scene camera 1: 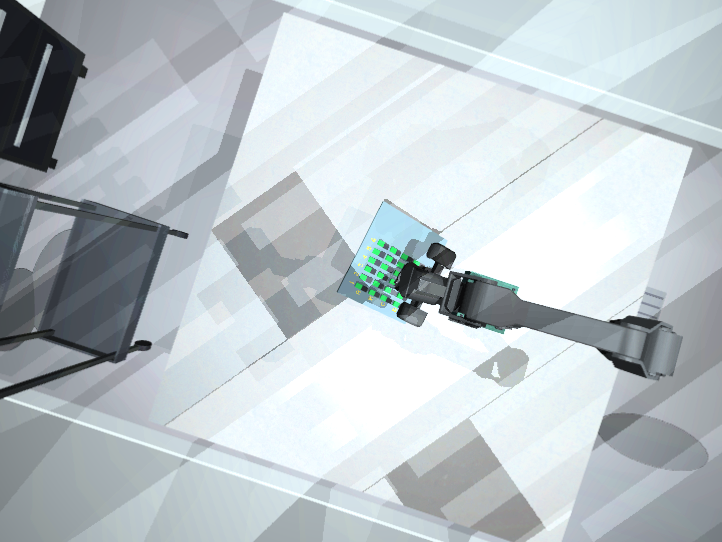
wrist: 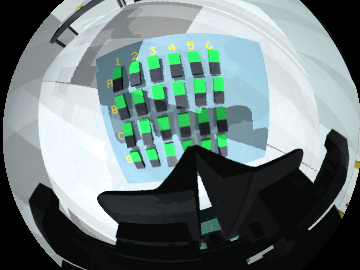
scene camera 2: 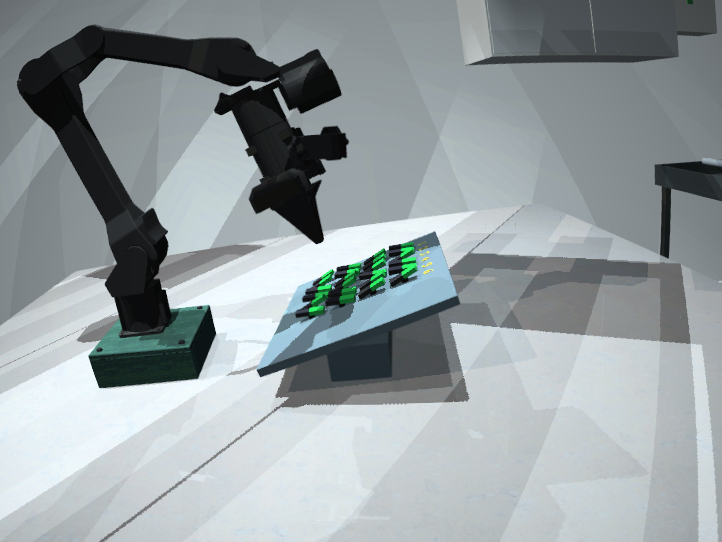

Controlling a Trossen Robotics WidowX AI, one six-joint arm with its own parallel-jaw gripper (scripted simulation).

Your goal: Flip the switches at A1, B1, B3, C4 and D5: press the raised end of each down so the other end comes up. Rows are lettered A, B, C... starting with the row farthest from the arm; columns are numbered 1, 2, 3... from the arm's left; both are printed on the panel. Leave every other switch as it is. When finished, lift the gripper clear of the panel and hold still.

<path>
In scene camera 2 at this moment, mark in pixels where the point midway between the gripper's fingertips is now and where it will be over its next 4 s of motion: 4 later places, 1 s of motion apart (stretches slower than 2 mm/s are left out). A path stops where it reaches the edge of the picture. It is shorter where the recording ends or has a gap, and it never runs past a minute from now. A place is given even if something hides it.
My gripper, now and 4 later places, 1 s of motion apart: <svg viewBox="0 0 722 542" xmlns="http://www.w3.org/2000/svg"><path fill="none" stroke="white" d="M320 242L315 287L317 297L318 299L334 226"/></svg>
</path>
